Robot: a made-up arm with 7 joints.
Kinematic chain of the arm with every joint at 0, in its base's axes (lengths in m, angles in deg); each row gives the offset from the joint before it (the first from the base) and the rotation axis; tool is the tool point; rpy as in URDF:
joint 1: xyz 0 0 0 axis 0.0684 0.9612 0.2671
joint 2: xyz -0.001 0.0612 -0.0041 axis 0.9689 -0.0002 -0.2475
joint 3: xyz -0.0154 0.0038 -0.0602 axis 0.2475 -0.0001 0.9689
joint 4: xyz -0.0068 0 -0.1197 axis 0.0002 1 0
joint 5: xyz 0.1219 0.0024 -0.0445 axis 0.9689 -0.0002 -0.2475
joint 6: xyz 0.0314 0 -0.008 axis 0.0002 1 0
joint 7: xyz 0.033 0 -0.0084 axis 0.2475 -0.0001 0.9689
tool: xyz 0 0 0 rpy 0 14.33 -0.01
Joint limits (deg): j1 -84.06..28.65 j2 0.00..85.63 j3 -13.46..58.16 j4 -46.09..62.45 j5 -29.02..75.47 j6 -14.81..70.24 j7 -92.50..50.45
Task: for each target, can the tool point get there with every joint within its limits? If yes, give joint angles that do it. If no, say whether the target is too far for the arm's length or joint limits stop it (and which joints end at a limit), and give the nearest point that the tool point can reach.
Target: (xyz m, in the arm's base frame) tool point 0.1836 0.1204 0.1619
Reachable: yes | joints -70.48 64.47 10.61 -29.99 -19.34 52.19 -8.75
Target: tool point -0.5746 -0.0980 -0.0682
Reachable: no: too far | nearest point -0.2395 0.1243 -0.2683 | short by 0.449 m
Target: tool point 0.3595 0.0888 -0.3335
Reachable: no: too far | nearest point 0.2859 0.0839 -0.2606 | short by 0.104 m
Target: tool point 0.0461 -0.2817 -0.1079
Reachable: no: joint limits stop it (at a limit: joint 2, joint 3, joint 5, joint 6) | nearest point 0.1761 -0.0061 -0.0808 | short by 0.306 m
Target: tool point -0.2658 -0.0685 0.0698
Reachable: no: joint limits stop it (at a limit: joint 1, joint 2, joint 3, joint 4, joint 5, joint 6) | nearest point -0.0565 0.1183 0.1456 | short by 0.291 m
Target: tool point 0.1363 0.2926 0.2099
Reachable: yes | joints -74.68 78.69 33.34 18.62 12.79 20.31 -65.75
